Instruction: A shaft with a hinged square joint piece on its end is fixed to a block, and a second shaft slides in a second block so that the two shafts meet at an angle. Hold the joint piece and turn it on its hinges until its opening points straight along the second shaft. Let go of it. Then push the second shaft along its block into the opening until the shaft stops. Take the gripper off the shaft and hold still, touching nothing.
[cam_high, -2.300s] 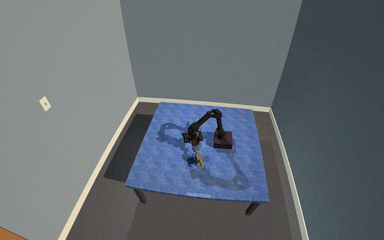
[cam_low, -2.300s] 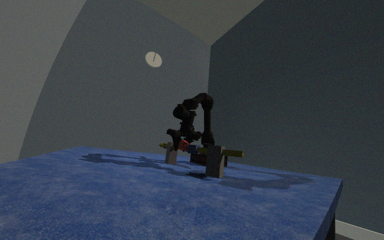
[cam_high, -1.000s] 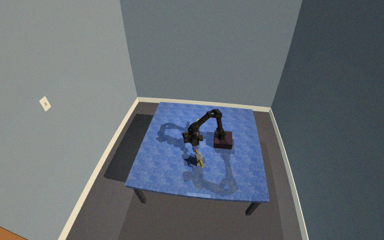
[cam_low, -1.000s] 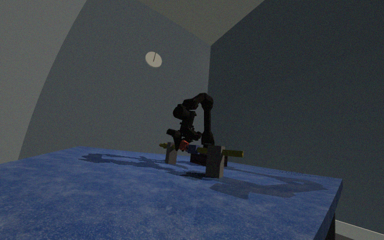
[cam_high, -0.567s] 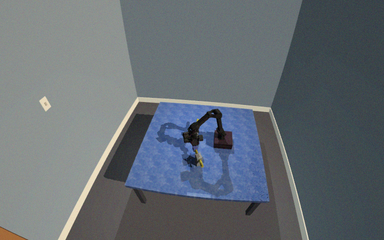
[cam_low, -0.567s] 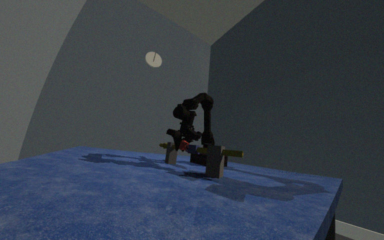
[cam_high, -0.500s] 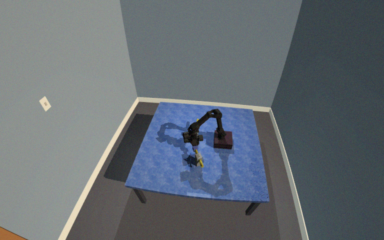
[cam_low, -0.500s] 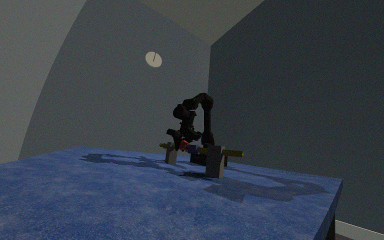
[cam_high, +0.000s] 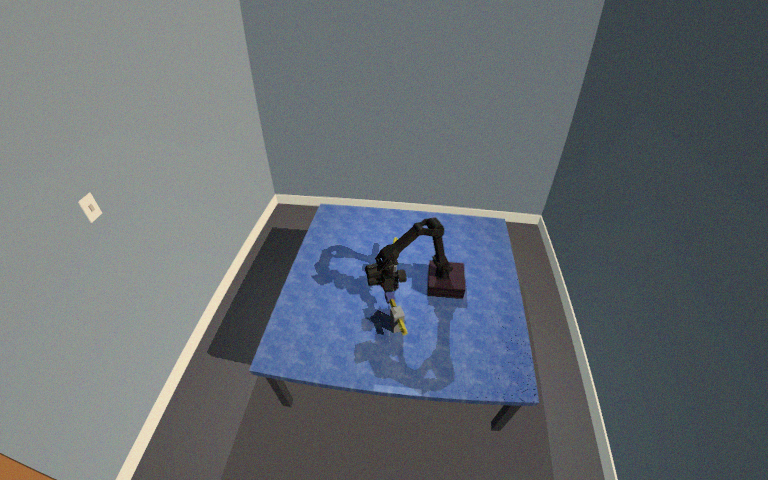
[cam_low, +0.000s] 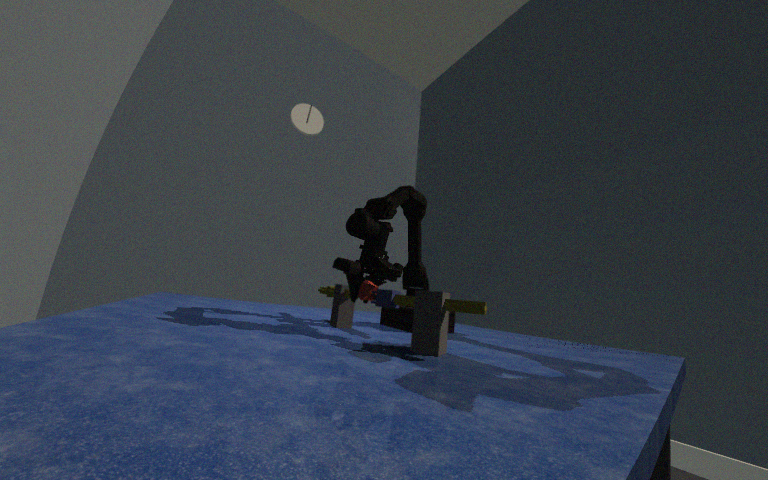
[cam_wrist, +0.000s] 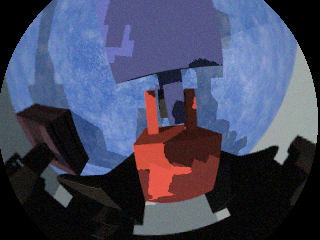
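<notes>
My gripper tip is 3 cm below the red joint piece and 2 cm to the right of it.
</notes>
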